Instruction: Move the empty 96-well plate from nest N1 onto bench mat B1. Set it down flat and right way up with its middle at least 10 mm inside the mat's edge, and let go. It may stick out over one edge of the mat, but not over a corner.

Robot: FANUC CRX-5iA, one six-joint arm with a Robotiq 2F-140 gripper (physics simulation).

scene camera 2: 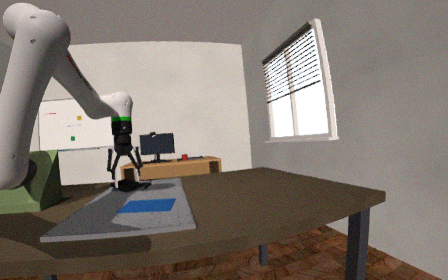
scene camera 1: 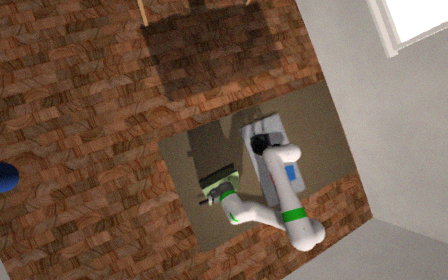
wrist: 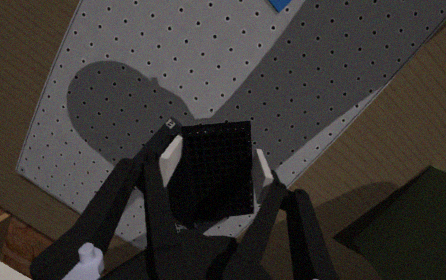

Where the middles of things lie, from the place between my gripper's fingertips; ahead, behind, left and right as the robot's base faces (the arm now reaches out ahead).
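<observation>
From my hand: dark nest N1 (wrist: 177,190), 20 mm below, 80 mm to the left; black 96-well plate (wrist: 218,157), 20 mm to the left, 20 mm behind. Nearest to my hand among these, going by their middles: the black 96-well plate.
</observation>
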